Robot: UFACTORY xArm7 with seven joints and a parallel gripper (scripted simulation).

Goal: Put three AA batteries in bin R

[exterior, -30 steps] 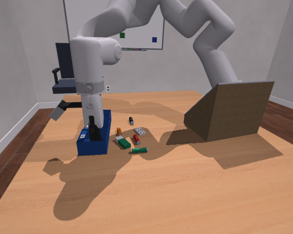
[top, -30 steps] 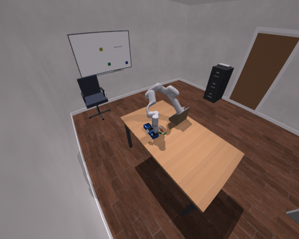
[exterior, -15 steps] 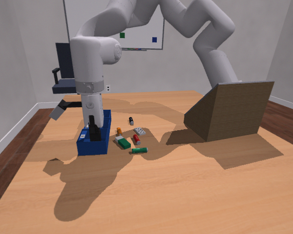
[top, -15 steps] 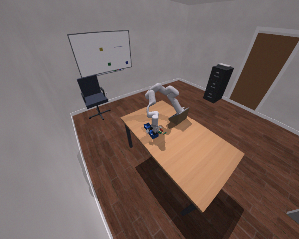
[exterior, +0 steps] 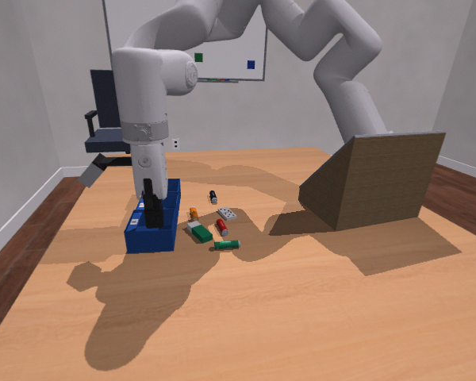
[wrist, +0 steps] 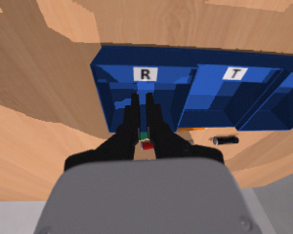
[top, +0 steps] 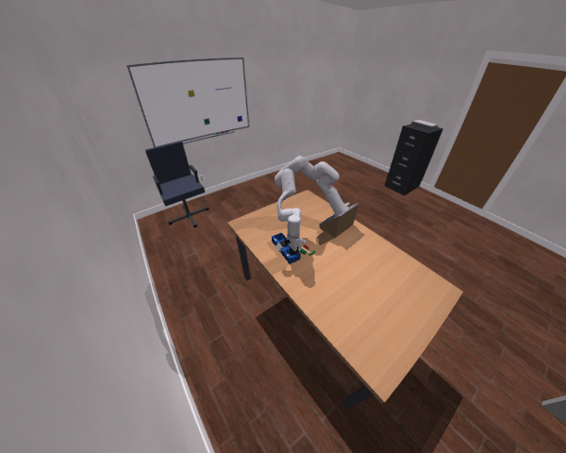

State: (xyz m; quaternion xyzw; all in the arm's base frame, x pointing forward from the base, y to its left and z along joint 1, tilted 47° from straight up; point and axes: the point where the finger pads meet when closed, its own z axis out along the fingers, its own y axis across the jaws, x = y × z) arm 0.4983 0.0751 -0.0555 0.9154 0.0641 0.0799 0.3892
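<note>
Right now the black AA battery is 120 mm behind my hand, 180 mm to the right of it and 50 mm below it. The rest, counted from my hand: bin 10 mm ahead, 90 mm to the right, 30 mm below; then green-and-white block 80 mm behind, 20 mm to the right, 50 mm below; then orange battery 70 mm behind, 90 mm to the right, 50 mm below.
</note>
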